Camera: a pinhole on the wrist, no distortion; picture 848 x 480 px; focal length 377.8 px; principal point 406.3 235.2 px. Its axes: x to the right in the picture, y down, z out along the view. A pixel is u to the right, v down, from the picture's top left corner.
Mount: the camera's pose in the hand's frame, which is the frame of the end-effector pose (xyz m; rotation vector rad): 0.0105 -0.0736 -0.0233 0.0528 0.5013 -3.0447
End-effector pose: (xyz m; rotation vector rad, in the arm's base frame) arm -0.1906 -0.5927 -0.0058 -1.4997 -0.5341 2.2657
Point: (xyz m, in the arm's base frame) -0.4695 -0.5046 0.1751
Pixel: 401 185
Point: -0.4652 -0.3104 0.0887
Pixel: 221 351
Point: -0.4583 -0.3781 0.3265
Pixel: 462 337
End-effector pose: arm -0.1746 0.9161 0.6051 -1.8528 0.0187 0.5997
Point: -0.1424 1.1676 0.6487
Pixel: 285 229
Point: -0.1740 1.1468 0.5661
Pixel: 266 72
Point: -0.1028 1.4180 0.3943
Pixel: 150 72
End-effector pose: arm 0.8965 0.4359 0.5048 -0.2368 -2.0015 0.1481
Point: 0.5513 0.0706 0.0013
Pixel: 647 235
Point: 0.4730 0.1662 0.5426
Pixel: 286 329
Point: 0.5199 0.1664 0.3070
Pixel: 469 256
